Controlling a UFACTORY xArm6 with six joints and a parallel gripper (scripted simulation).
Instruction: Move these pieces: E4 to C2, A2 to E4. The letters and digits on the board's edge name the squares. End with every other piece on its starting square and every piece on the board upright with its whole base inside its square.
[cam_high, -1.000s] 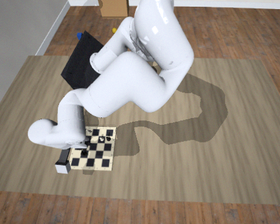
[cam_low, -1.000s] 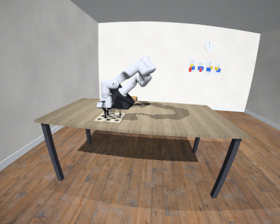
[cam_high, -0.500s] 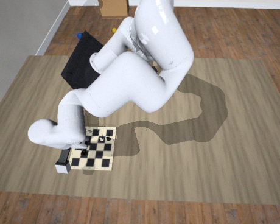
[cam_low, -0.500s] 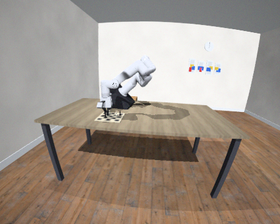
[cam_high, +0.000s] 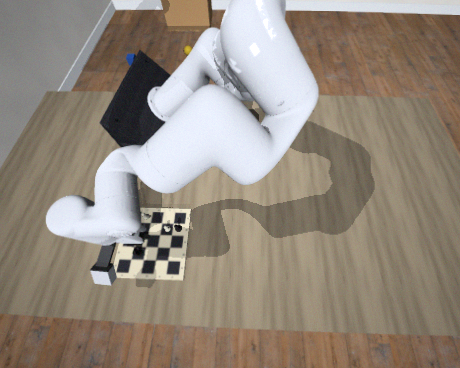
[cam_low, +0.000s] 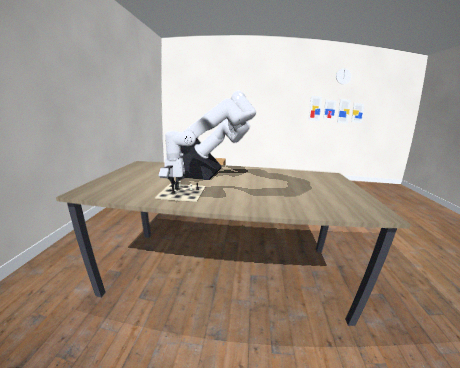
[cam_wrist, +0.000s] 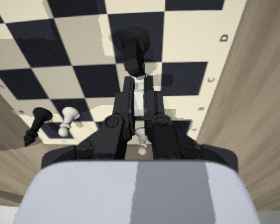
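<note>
The black piece is 40 mm ahead of my hand and 20 mm below it. From my hand the other things lie so: black pawn: 110 mm to the left, 50 mm behind, 10 mm below; then chessboard: 40 mm to the left, 30 mm below.
</note>
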